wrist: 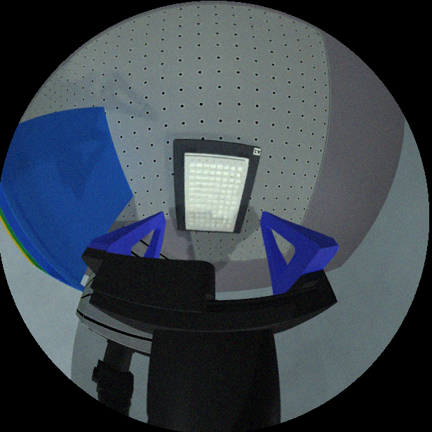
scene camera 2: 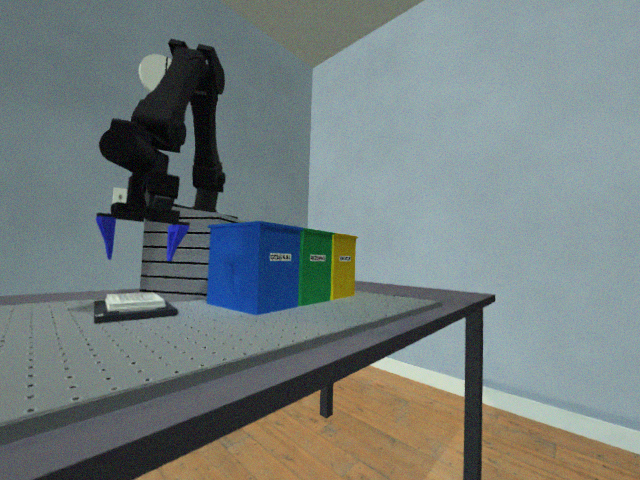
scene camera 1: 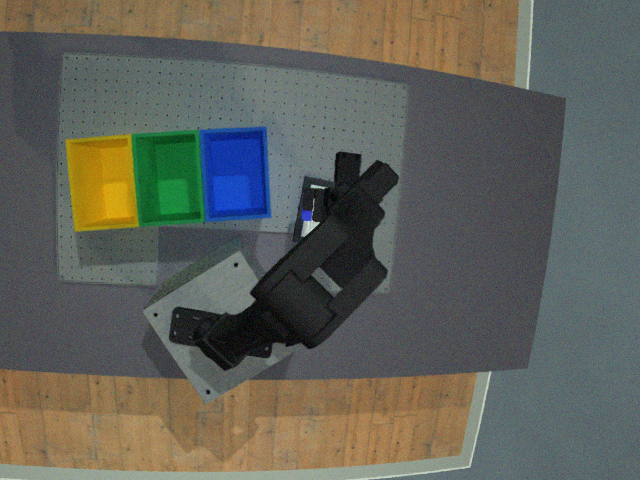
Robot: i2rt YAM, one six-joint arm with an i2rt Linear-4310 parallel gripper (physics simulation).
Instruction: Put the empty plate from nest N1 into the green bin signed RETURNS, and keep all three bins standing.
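Places are measured from the arm's base along level axes (x back, y left, z down), in millimetres.
Pixels of known places: gripper, fingertip midpoint: (scene camera 2: 141,260); arm's base at its link origin: (scene camera 2: 203,214).
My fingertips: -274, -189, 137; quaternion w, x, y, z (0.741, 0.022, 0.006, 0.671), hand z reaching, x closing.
Observation:
For each thing: its top centre in the pictures, then the offset to it from my fingertips, as dx, dy, dz. Level surfaces: height alone.
- dark nest at its top centre: (scene camera 2: 134,303) (scene camera 1: 322,213) +24, -4, +83
- green bin at its top centre: (scene camera 1: 168,178) (scene camera 2: 293,231) +5, +344, -82
- blue bin at its top centre: (scene camera 1: 235,174) (scene camera 2: 255,226) -28, +216, -82
- yellow bin at its top centre: (scene camera 1: 101,183) (scene camera 2: 321,235) +37, +471, -82
- perforated board at its surface level: dz +97
The white plate with a grid of small wells (scene camera 1: 309,228) (scene camera 2: 135,301) (wrist: 216,195) lies flat in the dark nest (scene camera 1: 298,230) (scene camera 2: 136,315) (wrist: 179,185); a small tag (wrist: 257,151) sits at the nest's corner. My gripper (scene camera 2: 139,258) (wrist: 212,216) is open and empty, its blue fingers pointing down, above the plate with a gap. In the overhead view the arm covers part of the plate. The green bin (scene camera 1: 170,165) (scene camera 2: 316,279) stands upright between the blue bin (scene camera 1: 235,160) (scene camera 2: 232,268) (wrist: 65,165) and the yellow bin (scene camera 1: 90,170) (scene camera 2: 343,279). Its sign is blurred.
The three bins stand side by side on the perforated board (scene camera 1: 310,118) (scene camera 2: 206,341) (wrist: 215,75), the blue one nearest the nest. The arm's base stands on a grey block (scene camera 1: 206,284) (scene camera 2: 175,268) beside the bins.

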